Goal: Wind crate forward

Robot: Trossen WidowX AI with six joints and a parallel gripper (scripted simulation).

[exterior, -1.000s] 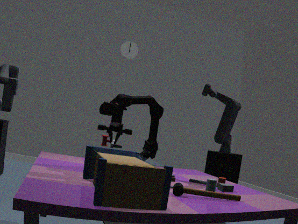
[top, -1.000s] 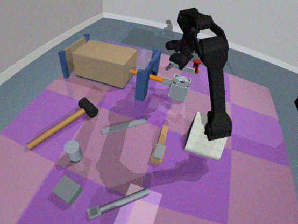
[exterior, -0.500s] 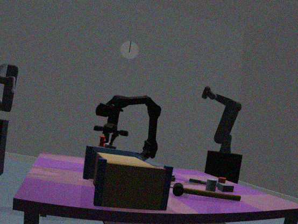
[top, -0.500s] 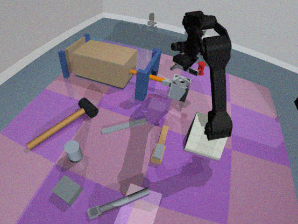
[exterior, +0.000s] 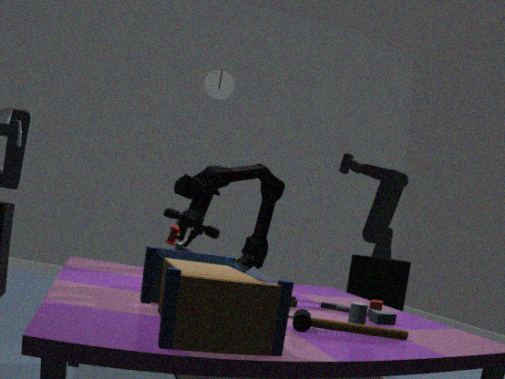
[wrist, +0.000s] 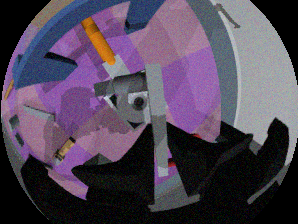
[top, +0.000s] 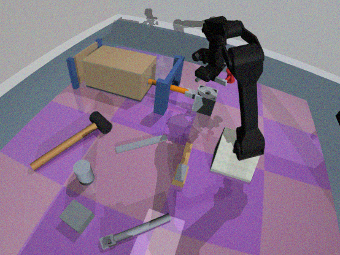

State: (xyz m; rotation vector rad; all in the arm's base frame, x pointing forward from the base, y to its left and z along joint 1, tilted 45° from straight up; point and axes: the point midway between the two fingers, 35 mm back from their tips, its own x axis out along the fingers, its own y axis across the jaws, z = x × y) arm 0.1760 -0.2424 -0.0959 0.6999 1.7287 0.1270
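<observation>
Right now the red knob is 60 mm behind my gripper tip, 30 mm above it and 10 mm to the right of it. Also, from my gripper tip: grey winch (130 mm below, 10 mm to the right, 10 mm behind); then blue frame (170 mm ahead, 50 mm below); then grey crank handle (10 mm behind, 10 mm above).
</observation>
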